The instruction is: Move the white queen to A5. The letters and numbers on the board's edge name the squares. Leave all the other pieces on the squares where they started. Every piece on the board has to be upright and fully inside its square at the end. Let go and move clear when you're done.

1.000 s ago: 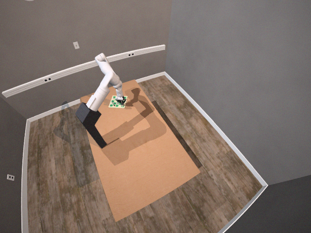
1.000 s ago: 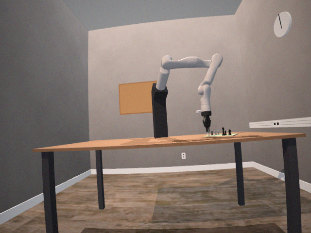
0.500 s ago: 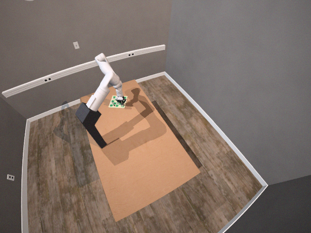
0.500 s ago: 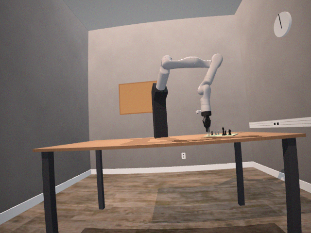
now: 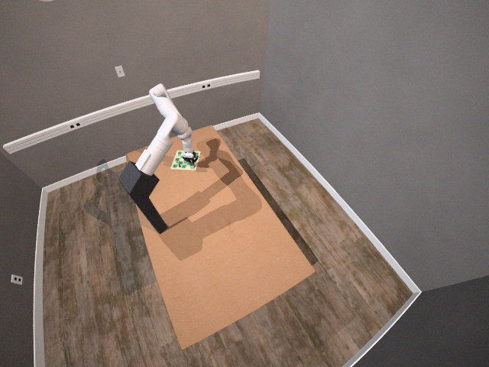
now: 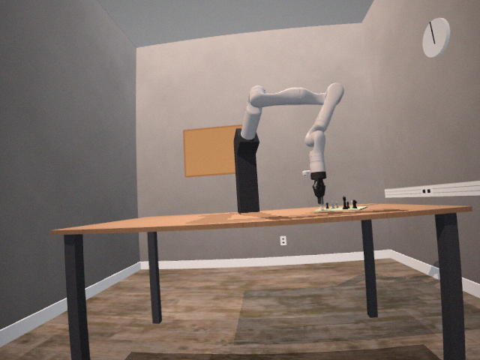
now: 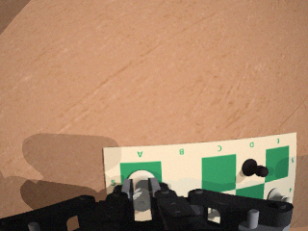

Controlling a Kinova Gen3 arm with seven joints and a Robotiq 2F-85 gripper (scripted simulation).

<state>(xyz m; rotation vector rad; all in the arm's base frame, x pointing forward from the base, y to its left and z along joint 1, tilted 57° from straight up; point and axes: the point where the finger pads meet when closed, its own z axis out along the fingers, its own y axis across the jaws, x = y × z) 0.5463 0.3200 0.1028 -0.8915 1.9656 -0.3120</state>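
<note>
Now: hand 20 mm above the white queen. The rest, counted from my hand: cream chessboard: 110 mm to the left, 50 mm below, 20 mm behind.
</note>
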